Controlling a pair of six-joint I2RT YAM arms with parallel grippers.
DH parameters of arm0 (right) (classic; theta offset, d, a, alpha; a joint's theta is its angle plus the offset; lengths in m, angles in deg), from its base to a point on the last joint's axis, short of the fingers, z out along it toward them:
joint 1: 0 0.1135 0.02 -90
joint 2: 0 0 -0.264 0
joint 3: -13.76 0 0.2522 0
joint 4: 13.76 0 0.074 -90
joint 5: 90 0 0 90
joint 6: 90 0.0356 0 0
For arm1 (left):
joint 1: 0 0.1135 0.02 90
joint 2: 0 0 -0.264 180
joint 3: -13.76 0 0.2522 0
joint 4: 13.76 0 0.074 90
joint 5: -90 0 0 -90
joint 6: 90 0.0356 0 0
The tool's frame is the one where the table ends.
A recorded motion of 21 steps. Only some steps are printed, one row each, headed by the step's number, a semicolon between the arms.
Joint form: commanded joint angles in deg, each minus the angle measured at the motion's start. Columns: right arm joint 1, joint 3, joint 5, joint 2, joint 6, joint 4; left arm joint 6, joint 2, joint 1, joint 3, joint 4, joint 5.
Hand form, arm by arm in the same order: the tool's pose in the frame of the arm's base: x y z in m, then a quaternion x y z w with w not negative. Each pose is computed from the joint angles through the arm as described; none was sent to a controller.
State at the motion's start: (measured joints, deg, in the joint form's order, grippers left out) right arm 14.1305 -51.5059 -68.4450 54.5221 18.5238 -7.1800; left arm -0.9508 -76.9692 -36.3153 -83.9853 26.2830 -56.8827
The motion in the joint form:
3: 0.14 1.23 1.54 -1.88 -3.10 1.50; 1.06 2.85 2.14 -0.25 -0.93 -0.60
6: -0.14 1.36 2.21 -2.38 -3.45 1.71; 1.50 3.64 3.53 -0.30 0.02 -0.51
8: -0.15 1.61 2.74 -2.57 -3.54 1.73; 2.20 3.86 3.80 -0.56 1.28 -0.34
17: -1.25 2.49 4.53 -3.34 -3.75 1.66; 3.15 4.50 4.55 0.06 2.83 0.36
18: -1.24 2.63 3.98 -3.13 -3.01 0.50; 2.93 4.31 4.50 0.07 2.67 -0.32
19: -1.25 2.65 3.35 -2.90 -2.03 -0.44; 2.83 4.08 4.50 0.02 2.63 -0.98
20: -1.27 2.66 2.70 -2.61 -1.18 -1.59; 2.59 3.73 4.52 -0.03 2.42 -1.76
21: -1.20 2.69 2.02 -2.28 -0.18 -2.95; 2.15 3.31 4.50 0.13 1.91 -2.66
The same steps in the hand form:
3: 0.1808 0.0798 0.3783 -0.39511 0.57667 0.52121 0.48957; 0.2051 -0.1755 0.4450 0.48432 0.57972 -0.52126 0.39705
6: 0.1795 0.0783 0.3787 -0.39242 0.57775 0.51551 0.49645; 0.2051 -0.1677 0.4472 0.47898 0.58471 -0.51448 0.40497
8: 0.1792 0.0781 0.3778 -0.38972 0.57960 0.51313 0.49888; 0.2041 -0.1656 0.4476 0.47914 0.58789 -0.51076 0.40489
17: 0.1791 0.0738 0.3751 -0.37539 0.58841 0.50014 0.51256; 0.2036 -0.1610 0.4443 0.47495 0.59840 -0.50222 0.40511
18: 0.1797 0.0741 0.3755 -0.37730 0.58480 0.50407 0.51143; 0.2041 -0.1618 0.4438 0.47627 0.59624 -0.50685 0.40097
19: 0.1803 0.0744 0.3761 -0.37801 0.58249 0.50947 0.50819; 0.2048 -0.1625 0.4433 0.47767 0.59439 -0.51083 0.39697
20: 0.1811 0.0746 0.3769 -0.38006 0.57891 0.51389 0.50630; 0.2061 -0.1635 0.4425 0.47872 0.59238 -0.51580 0.39226
21: 0.1819 0.0752 0.3778 -0.38259 0.57470 0.51905 0.50392; 0.2079 -0.1651 0.4408 0.47937 0.59035 -0.52215 0.38607

